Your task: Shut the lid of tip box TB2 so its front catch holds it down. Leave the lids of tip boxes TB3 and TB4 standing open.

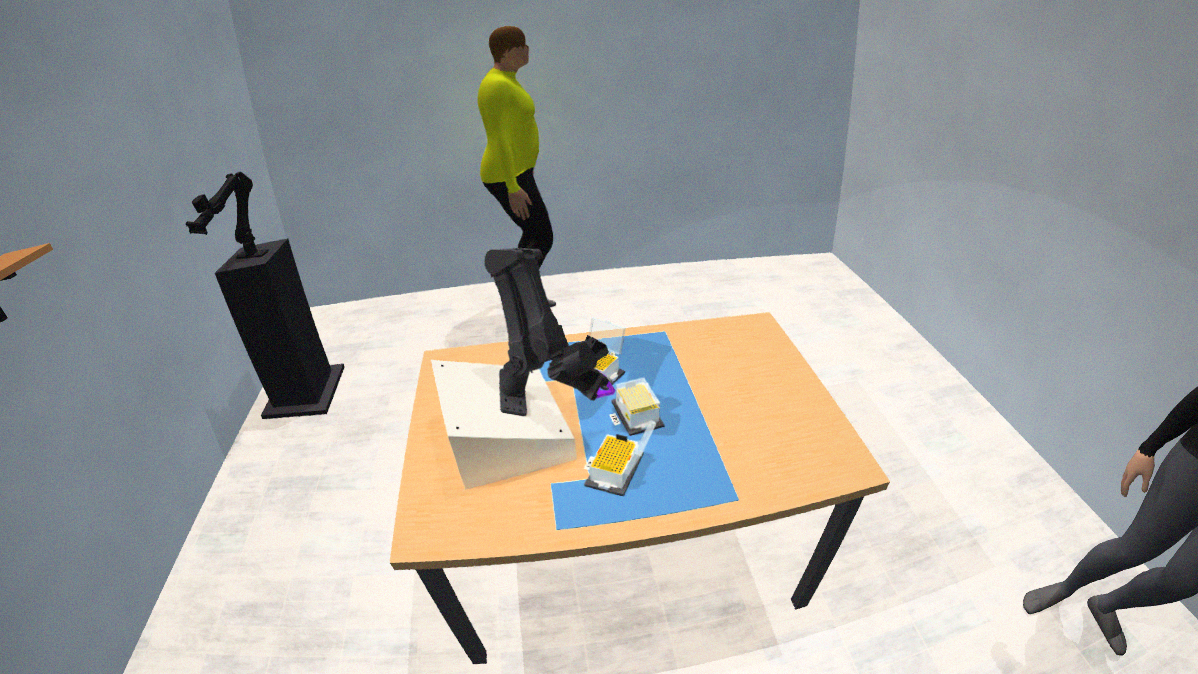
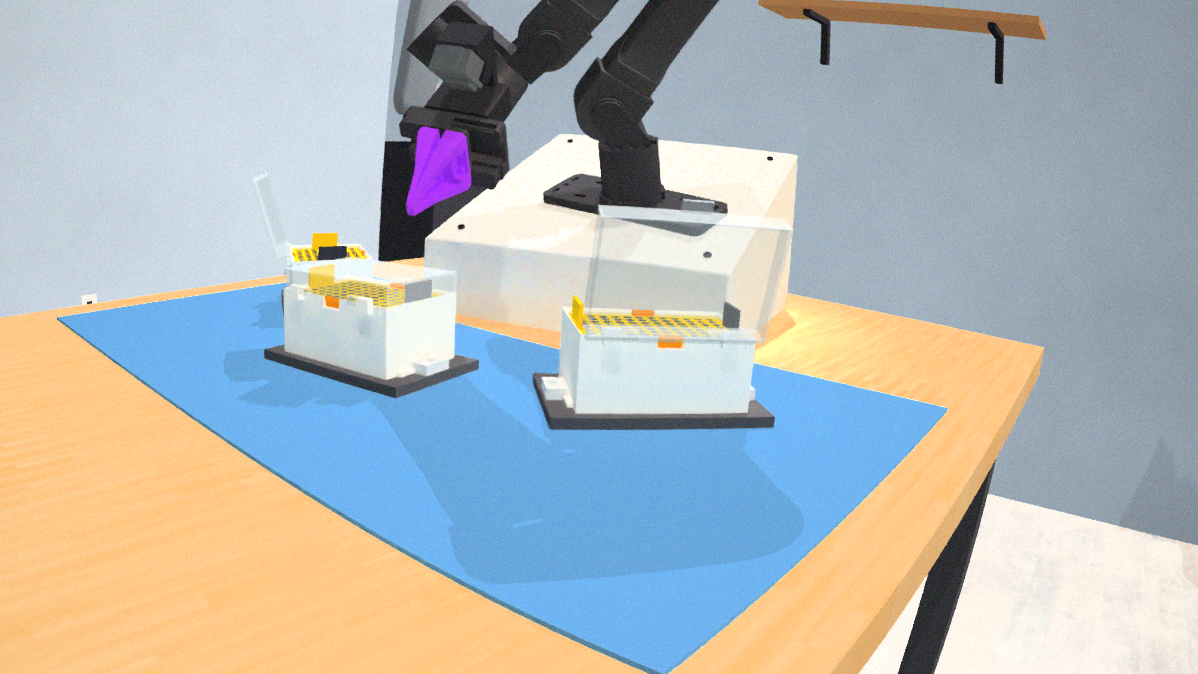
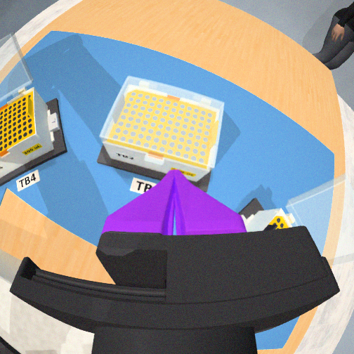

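Seen in the pictures: gripper, fingertip midpoint: (image 1: pixel 614 392) (image 2: pixel 409 210); arm's base, origin of the base link: (image 1: pixel 511 392) (image 2: pixel 633 206).
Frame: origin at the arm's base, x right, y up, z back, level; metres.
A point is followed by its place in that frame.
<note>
Tip box TB2 (image 1: pixel 640 416) {x 0.076, y -0.072, z -0.338 m} (image 2: pixel 335 337) {x 0.002, y -0.087, z -0.382 m} (image 3: pixel 135 153) is the middle box. Its clear lid (image 3: pixel 116 105) lies down over the yellow rack; I cannot tell whether the front catch holds it. Tip box TB4 (image 1: pixel 612 474) (image 2: pixel 661 381) (image 3: pixel 42 135) has its lid (image 1: pixel 646 439) (image 2: pixel 695 268) (image 3: pixel 12 65) standing open. Tip box TB3 (image 1: pixel 609 362) (image 2: pixel 356 266) (image 3: pixel 256 219), partly hidden, has its lid (image 1: pixel 606 337) (image 2: pixel 269 213) (image 3: pixel 320 215) open. My gripper (image 1: pixel 604 389) {x 0.046, y 0.001, z -0.272 m} (image 2: pixel 411 209) {x 0.046, y 0.001, z -0.272 m} (image 3: pixel 174 177) is shut and empty, above the front side of TB2.
The boxes stand on dark bases on a blue mat (image 1: pixel 695 469) {x 0.259, y -0.117, z -0.447 m} (image 2: pixel 586 519) {x -0.284, y -0.118, z -0.433 m} (image 3: pixel 280 165) on the wooden table (image 1: pixel 779 402) {x 0.057, y -0.121, z -0.775 m} (image 2: pixel 125 502) {x -0.114, y -0.121, z -0.620 m}. The arm stands on a white sloped block (image 1: pixel 502 456) {x 0.203, y -0.035, z 0.034 m} (image 2: pixel 519 285) {x 0.043, y -0.080, z -0.125 m} beside them. One person (image 1: pixel 506 125) stands behind the table, another (image 1: pixel 1164 519) at the right.
</note>
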